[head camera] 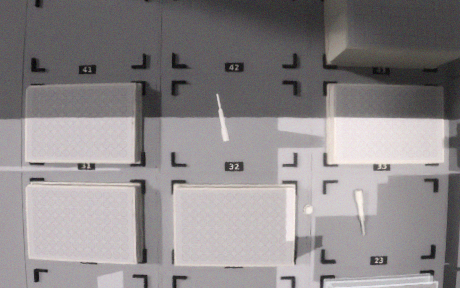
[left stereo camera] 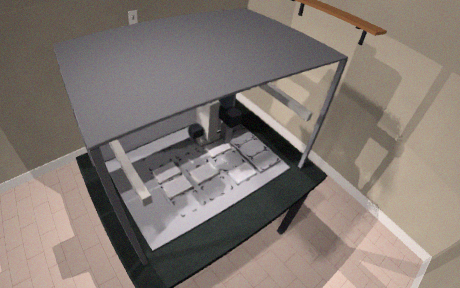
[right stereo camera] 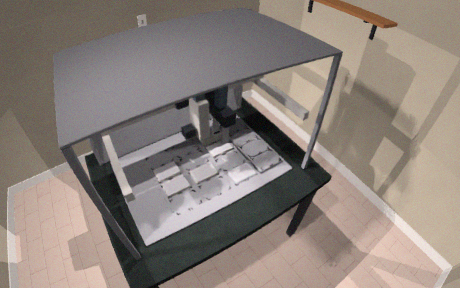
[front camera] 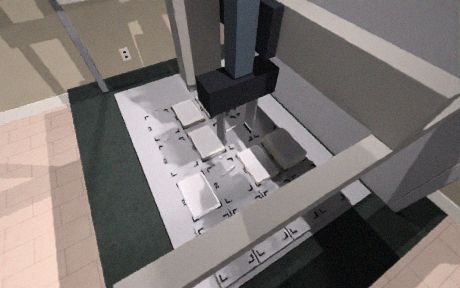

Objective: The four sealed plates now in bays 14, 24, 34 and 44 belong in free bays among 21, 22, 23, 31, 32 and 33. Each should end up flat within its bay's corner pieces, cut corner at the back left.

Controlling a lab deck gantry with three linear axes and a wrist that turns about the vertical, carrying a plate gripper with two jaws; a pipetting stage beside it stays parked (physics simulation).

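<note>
Pale sealed plates lie flat in bay 31, bay 21, bay 22 and bay 33. They sit at the corner pieces; their cut corners are too faint to judge. In the head view, bay 32's number plate and bay 23's number plate show below bays without plates. No plate shows in the visible parts of the right-hand column. My gripper is open and empty, raised above the deck; its exact bay is unclear.
Pipette tips lie in bays 32 and 23. A small white round piece lies between bays 22 and 23. A tall block stands in bay 43. A glossy plate occupies bay 13. The parked pipetting stage stands beside my gripper.
</note>
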